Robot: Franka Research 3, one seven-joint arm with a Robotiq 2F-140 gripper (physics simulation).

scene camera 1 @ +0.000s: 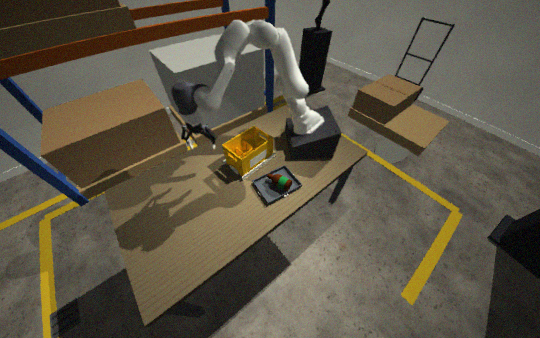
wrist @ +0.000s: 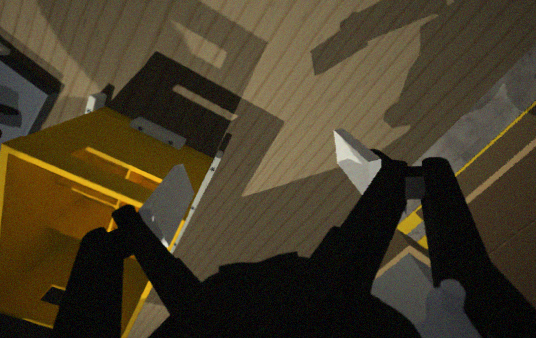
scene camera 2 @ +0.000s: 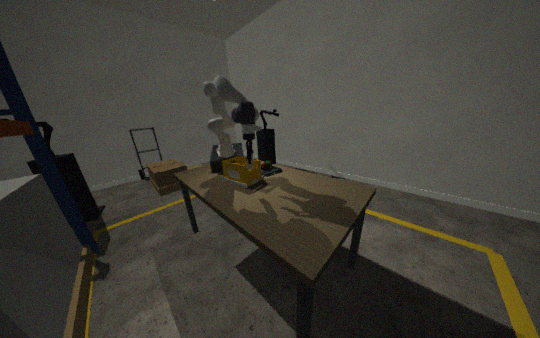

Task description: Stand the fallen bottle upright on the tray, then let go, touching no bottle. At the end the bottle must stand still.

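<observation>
The brown bottle (scene camera 1: pixel 281 181) with a green label lies on its side on the dark tray (scene camera 1: pixel 268 194) in scene camera 1, its neck toward the crate. In scene camera 2 the bottle (scene camera 2: pixel 267 164) shows small and dim behind the crate, on the tray (scene camera 2: pixel 273 171). Part of the tray (wrist: pixel 27 87) shows at the left edge of the wrist view; I cannot make out the bottle there. My gripper (scene camera 1: pixel 202 142) (wrist: pixel 261 163) is open, with nothing between its fingers. It hangs above the table, apart from the bottle and tray, on the crate's other side.
A yellow crate (scene camera 1: pixel 240 163) (scene camera 2: pixel 242 172) (wrist: pixel 95 131) with orange things inside stands on the table (scene camera 1: pixel 200 220) between gripper and tray. The arm's dark base block (scene camera 1: pixel 315 142) is beyond the tray. A rack with large cardboard boxes (scene camera 1: pixel 107 130) stands along the table's far side.
</observation>
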